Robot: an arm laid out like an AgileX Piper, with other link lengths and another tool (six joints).
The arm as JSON. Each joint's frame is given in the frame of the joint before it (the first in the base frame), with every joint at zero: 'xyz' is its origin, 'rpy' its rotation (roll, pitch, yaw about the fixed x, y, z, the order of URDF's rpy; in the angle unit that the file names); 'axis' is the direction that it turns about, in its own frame. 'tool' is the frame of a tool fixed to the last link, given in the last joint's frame.
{
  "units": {
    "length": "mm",
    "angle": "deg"
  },
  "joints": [
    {
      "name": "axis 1",
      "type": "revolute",
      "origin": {
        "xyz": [
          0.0,
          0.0,
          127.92
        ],
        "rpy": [
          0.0,
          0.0,
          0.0
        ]
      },
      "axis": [
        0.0,
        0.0,
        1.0
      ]
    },
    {
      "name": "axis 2",
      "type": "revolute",
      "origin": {
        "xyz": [
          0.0,
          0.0,
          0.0
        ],
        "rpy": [
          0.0,
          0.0,
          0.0
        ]
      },
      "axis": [
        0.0,
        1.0,
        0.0
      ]
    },
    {
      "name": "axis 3",
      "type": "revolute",
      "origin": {
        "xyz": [
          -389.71,
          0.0,
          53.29
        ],
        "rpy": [
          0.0,
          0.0,
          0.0
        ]
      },
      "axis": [
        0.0,
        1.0,
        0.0
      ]
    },
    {
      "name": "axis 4",
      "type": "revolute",
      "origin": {
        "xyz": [
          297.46,
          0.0,
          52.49
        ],
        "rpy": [
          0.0,
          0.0,
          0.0
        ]
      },
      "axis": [
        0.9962,
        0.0,
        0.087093
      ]
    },
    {
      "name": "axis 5",
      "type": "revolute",
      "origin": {
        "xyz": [
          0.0,
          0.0,
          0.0
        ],
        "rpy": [
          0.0,
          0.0,
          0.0
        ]
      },
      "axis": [
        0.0,
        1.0,
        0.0
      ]
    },
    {
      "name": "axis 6",
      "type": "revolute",
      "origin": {
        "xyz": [
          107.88,
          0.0,
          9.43
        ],
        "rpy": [
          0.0,
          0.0,
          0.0
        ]
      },
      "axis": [
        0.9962,
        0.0,
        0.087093
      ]
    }
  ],
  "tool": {
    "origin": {
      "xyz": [
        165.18,
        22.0,
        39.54
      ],
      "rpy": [
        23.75,
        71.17,
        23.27
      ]
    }
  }
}
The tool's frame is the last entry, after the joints.
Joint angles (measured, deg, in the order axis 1, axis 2, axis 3, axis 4, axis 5, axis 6), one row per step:
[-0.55 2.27 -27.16 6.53 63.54 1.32]
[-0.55 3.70 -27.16 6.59 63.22 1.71]
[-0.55 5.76 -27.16 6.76 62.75 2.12]
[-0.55 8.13 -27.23 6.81 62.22 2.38]
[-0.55 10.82 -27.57 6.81 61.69 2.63]
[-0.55 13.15 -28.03 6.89 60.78 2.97]
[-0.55 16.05 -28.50 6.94 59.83 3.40]
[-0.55 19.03 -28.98 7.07 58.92 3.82]
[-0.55 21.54 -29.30 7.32 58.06 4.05]
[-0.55 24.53 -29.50 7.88 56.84 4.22]
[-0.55 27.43 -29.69 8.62 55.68 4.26]
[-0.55 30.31 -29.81 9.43 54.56 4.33]
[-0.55 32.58 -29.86 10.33 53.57 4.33]
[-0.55 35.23 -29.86 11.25 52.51 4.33]
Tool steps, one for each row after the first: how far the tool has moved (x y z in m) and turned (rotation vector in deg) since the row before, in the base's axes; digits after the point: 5 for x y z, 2 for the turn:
[0.00363 -0.00007 -0.00111 0.40 1.15 -0.22]
[0.00518 0.00030 -0.00172 0.52 1.63 -0.21]
[0.00592 -0.00014 -0.00185 0.30 1.80 -0.19]
[0.00661 -0.00035 -0.00053 0.24 1.85 -0.21]
[0.00723 -0.00021 0.00254 0.38 1.00 -0.29]
[0.00875 -0.00041 0.00106 0.42 1.53 -0.38]
[0.00906 -0.00010 0.00033 0.48 1.64 -0.36]
[0.00795 0.00045 -0.00045 0.44 1.36 -0.20]
[0.00990 0.00143 -0.00175 0.71 1.59 -0.17]
[0.00957 0.00209 -0.00225 0.80 1.56 -0.08]
[0.00930 0.00223 -0.00343 0.89 1.65 -0.14]
[0.00757 0.00255 -0.00287 0.92 1.24 -0.12]
[0.00831 0.00244 -0.00473 0.94 1.60 -0.18]

